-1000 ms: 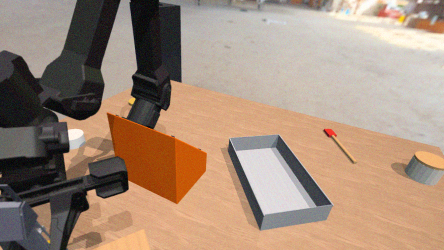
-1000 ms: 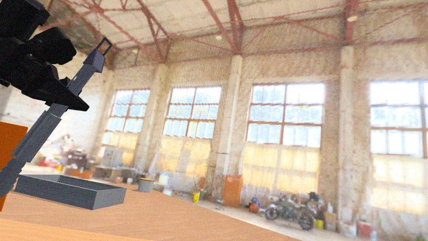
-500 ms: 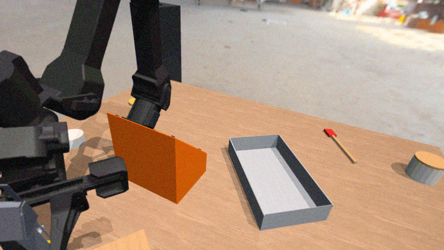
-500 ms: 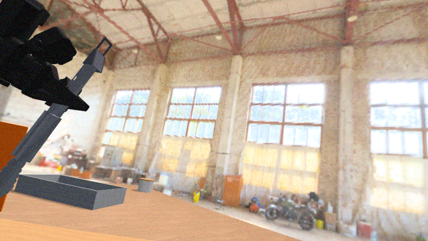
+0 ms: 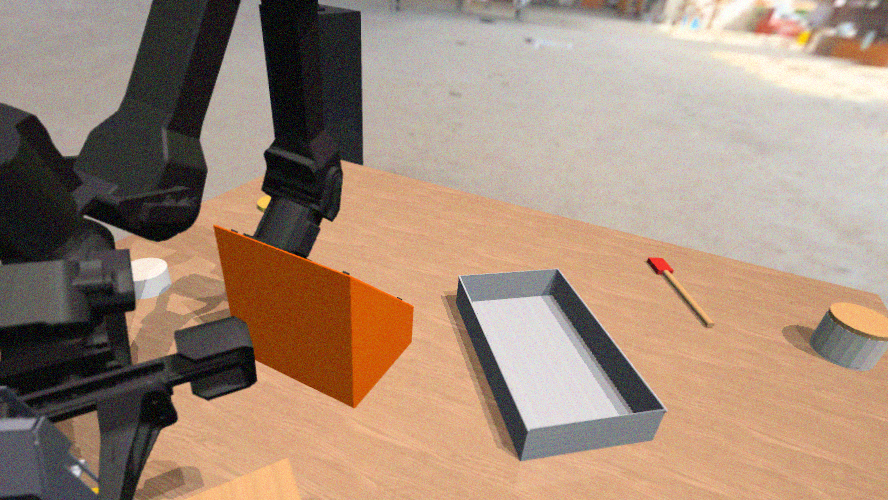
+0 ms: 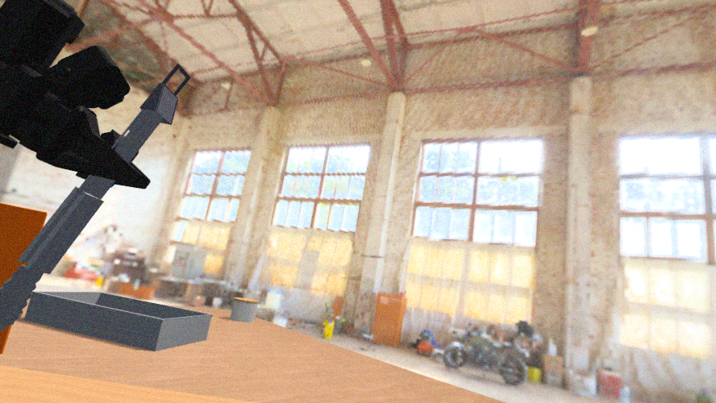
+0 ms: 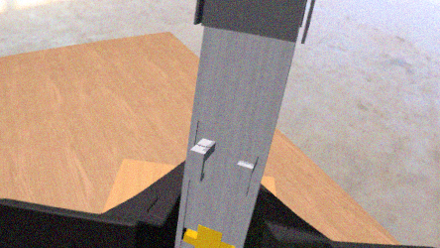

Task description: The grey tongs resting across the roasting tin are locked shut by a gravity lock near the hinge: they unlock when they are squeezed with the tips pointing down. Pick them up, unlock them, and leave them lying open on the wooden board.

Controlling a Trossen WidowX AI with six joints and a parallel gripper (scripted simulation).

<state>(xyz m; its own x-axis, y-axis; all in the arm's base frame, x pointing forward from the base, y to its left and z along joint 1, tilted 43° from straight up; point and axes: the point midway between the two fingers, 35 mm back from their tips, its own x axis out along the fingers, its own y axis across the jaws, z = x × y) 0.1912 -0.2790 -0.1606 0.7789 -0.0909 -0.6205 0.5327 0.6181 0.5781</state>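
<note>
My gripper tip is 230 mm above the wooden board. Round my gripper tip: yellow lock piece 30 mm behind, 20 mm to the left, 10 mm above; then grey roasting tin 100 mm ahead, 510 mm to the left, 210 mm below; then white puck 510 mm behind, 320 mm to the left, 220 mm below.
</note>
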